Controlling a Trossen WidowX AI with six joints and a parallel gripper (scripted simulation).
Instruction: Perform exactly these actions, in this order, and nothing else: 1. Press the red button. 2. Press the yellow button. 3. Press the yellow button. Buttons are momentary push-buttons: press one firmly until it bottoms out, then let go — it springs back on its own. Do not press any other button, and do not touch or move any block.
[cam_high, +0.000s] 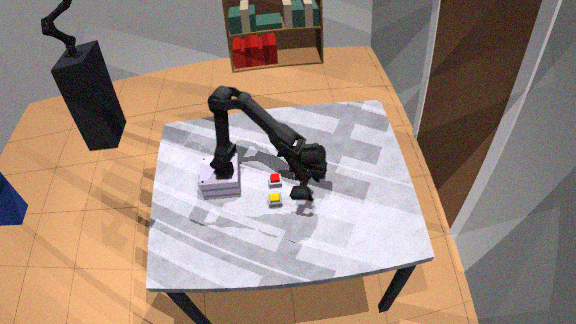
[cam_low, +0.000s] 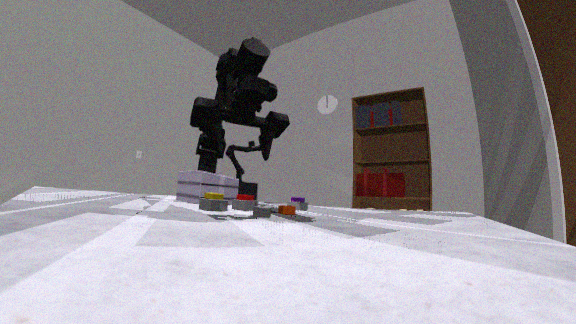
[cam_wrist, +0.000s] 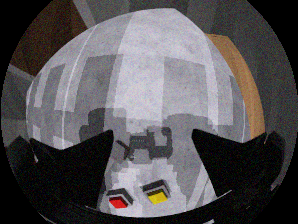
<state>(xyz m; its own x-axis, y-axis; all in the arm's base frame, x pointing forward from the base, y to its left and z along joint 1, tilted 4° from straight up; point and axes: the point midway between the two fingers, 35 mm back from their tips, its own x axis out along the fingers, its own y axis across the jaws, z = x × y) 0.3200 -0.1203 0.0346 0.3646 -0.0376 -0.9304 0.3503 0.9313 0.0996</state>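
The red button is 140 mm behind my gripper tip, 130 mm to the left of it and 70 mm below it. Also, from my gripper tip: grey block: 100 mm below, 70 mm to the left, 20 mm behind; then orange block: 180 mm to the left, 100 mm below, 40 mm behind; then yellow button: 150 mm behind, 70 mm below, 40 mm to the left.
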